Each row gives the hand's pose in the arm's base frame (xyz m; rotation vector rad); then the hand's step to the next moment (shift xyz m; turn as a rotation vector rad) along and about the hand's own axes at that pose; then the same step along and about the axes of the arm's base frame.
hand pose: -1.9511 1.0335 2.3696 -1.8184 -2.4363 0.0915
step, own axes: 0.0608 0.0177 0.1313 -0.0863 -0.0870 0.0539
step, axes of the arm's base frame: -0.0155 0.0649 -0.1296 -0.0648 -0.1069 -0.0480
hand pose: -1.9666 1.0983 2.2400 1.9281 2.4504 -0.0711
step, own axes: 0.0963 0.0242 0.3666 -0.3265 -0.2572 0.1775
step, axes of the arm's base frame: -0.0029 0.0809 -0.3711 -0.1749 -0.3862 -0.1566
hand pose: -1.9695 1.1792 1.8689 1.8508 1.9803 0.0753
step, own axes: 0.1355 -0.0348 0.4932 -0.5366 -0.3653 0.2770
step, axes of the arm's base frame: 0.1326 0.0055 -0.4952 -0.2385 -0.6248 -0.2255
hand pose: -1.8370 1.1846 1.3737 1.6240 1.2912 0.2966
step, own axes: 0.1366 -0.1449 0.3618 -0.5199 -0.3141 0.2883
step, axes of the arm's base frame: 0.2210 -0.0905 -0.3369 -0.1935 -0.6134 -0.1960
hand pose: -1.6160 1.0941 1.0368 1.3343 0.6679 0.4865
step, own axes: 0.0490 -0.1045 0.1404 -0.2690 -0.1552 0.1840
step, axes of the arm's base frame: 0.1268 -0.0870 -0.0969 -0.0758 -0.3411 -0.0908
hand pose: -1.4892 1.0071 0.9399 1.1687 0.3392 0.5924
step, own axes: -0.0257 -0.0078 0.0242 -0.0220 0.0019 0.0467
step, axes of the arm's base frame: -0.0055 -0.0357 0.0003 0.0072 -0.0480 0.0177
